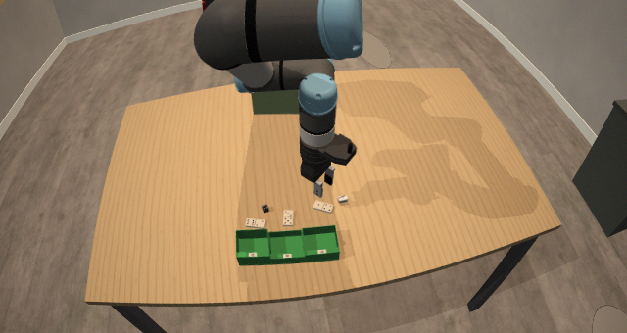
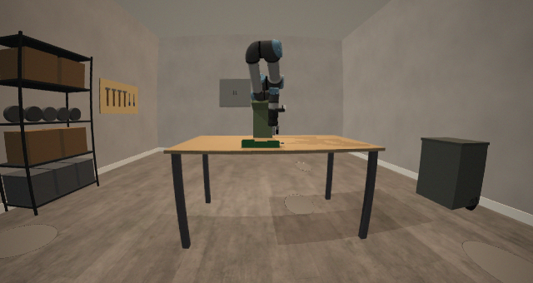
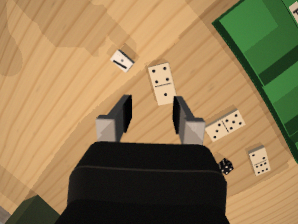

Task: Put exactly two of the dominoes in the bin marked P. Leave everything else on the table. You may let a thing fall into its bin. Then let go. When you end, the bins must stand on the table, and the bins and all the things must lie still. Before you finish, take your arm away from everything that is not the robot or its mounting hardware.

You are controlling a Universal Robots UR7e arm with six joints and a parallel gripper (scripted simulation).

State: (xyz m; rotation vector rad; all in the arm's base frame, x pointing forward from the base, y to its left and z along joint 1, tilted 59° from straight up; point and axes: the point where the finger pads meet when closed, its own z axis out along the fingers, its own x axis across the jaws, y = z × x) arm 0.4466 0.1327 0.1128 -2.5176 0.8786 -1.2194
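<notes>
Right now my hand is 10 mm short of the domino and 80 mm above it. The rest, counted from my hand: grey piece: 20 mm behind, 50 mm to the left, 80 mm below; then bin marked P: 140 mm ahead, 100 mm to the right, 60 mm below.
</notes>
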